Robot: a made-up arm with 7 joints.
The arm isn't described. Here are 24 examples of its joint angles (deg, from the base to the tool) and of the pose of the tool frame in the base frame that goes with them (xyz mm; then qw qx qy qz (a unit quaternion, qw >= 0)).
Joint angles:
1: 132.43 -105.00 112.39 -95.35 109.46 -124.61 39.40
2: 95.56 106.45 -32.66 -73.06 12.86 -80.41 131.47
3: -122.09 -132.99 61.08 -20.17 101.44 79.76 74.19
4: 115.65 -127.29 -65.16 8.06 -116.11 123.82 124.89
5: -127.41 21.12 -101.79 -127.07 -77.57 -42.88 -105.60
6: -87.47 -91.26 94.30 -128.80 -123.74 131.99 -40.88
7: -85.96 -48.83 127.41 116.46 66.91 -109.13 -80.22
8: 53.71 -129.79 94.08 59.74 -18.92 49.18 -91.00
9: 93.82 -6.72 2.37 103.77 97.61 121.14 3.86
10: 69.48 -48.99 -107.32 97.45 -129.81 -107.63 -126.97
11: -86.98 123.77 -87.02 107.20 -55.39 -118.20 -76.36
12: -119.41 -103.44 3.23 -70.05 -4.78 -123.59 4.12
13: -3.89 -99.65 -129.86 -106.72 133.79 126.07 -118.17
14: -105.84 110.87 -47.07 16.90 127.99 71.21 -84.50
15: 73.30 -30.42 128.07 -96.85 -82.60 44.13 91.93
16: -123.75 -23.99 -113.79 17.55 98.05 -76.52 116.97
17: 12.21 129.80 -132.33 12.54 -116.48 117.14 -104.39
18: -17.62 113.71 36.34 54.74 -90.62 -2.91 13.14
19: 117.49 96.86 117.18 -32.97 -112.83 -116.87 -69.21
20: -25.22 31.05 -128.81 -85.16 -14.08 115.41 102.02
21: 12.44 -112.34 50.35 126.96 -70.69 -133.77 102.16
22: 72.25 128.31 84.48 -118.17 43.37 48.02 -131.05
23: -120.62 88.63 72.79 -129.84 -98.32 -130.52 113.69
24: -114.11 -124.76 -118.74 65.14 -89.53 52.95 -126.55
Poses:
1: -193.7 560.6 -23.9 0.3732 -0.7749 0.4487 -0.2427
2: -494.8 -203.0 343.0 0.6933 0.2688 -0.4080 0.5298
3: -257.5 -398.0 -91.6 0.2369 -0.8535 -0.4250 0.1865
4: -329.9 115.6 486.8 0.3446 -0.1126 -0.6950 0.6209
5: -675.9 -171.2 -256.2 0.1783 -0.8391 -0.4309 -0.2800
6: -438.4 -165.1 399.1 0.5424 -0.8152 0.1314 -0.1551
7: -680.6 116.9 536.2 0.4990 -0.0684 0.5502 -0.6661
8: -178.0 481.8 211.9 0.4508 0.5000 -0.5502 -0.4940
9: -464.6 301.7 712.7 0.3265 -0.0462 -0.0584 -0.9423
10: -316.9 93.7 -107.9 0.0915 -0.4674 0.1173 -0.8714
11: -247.5 199.2 202.9 0.0167 0.8035 -0.4852 -0.3446
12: -229.8 -192.1 112.8 0.7981 -0.3837 0.2837 0.3679
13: -446.5 -267.5 -272.6 0.7168 0.4296 0.2653 0.4809
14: -33.8 -111.4 -312.4 0.1634 -0.0946 0.9297 0.3161
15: -492.9 411.3 355.8 0.4600 0.6036 -0.0233 -0.6508
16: 62.3 130.5 -153.4 0.2906 -0.3030 -0.8363 -0.3526
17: -295.5 -220.9 198.6 0.8014 0.2048 -0.4837 0.2862
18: 111.0 -23.6 -101.6 0.1351 0.0910 -0.4364 -0.8849
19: 5.6 -140.5 -121.3 0.1015 0.0931 0.2845 0.9487
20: -126.4 -62.2 351.8 0.1645 -0.3788 0.9080 -0.0702
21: -86.9 -361.5 281.2 0.3001 0.1239 -0.8201 0.4713
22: -224.8 -694.1 282.6 0.6833 -0.4339 -0.4816 0.3360
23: -598.5 300.4 575.3 0.2109 -0.6722 0.1274 0.6982
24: -595.5 102.9 -240.6 0.8009 0.2845 -0.4881 -0.1984
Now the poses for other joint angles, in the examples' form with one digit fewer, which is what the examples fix.
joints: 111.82 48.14 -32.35 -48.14 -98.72 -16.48 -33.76
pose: -907 74 712 0.655 0.706 0.171 -0.207
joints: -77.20 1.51 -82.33 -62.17 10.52 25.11 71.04
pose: -164 -434 -274 0.329 0.477 0.446 0.682
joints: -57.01 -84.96 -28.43 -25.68 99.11 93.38 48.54
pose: -649 -388 -145 0.350 -0.922 -0.113 0.120
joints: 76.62 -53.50 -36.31 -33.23 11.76 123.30 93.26
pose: -417 -229 715 0.017 0.668 0.729 -0.149
